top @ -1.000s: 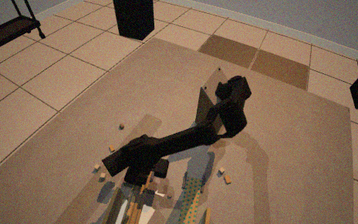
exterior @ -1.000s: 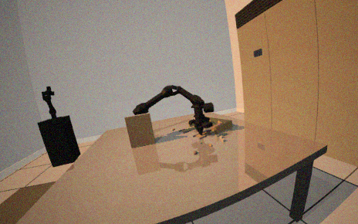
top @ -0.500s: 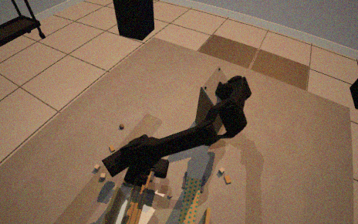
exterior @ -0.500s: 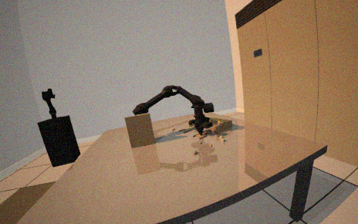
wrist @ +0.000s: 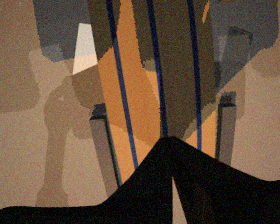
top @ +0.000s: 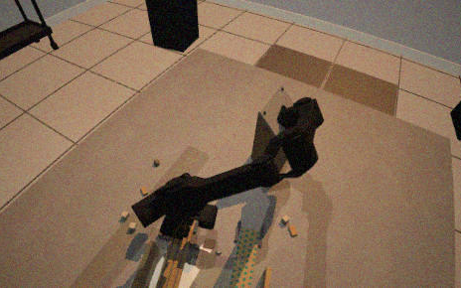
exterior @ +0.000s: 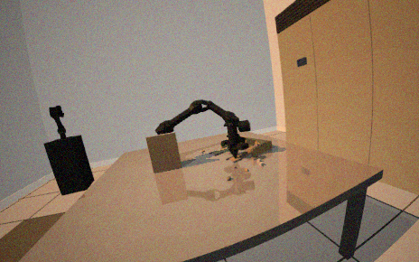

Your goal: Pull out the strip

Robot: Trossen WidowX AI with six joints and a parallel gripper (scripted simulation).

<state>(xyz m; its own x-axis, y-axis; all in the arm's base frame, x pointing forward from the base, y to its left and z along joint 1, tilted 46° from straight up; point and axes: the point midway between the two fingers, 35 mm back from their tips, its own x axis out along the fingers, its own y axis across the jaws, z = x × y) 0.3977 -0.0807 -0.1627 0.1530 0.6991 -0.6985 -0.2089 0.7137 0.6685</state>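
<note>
My gripper tip is now 20 cm short of the labelled cube, 4 cm to the right of it and 1 cm below it.
</note>
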